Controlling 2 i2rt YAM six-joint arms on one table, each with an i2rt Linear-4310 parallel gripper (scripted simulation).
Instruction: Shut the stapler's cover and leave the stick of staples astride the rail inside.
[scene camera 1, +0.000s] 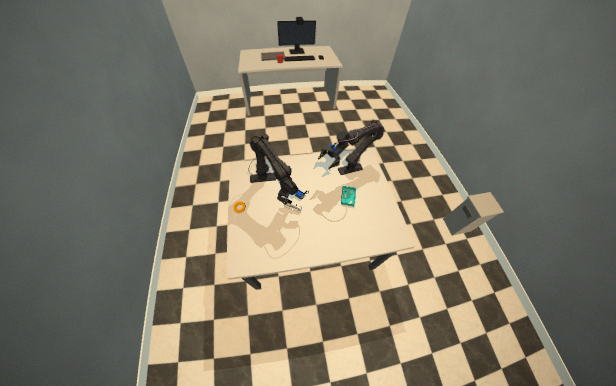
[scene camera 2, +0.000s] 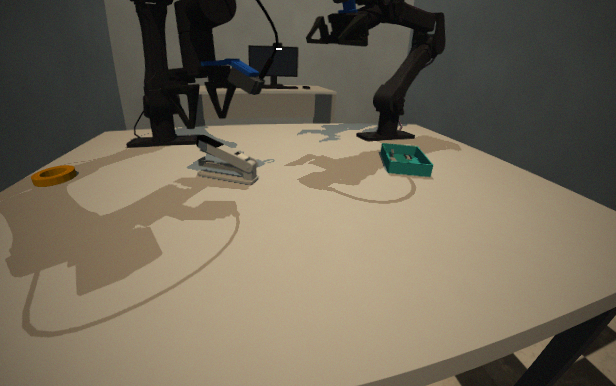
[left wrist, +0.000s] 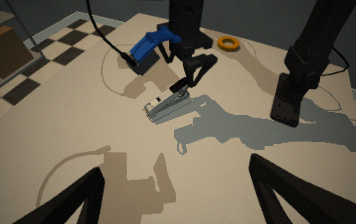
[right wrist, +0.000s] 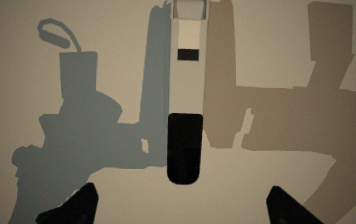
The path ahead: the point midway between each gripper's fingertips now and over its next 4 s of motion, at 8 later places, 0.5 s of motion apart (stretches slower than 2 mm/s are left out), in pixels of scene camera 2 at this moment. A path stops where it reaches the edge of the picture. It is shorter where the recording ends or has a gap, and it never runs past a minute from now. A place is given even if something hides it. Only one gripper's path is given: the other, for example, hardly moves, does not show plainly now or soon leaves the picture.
The right gripper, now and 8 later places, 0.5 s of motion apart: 207, 123; 207, 122; 207, 127; 208, 131; 208, 134; 208, 137; 208, 140; 210, 144; 210, 148
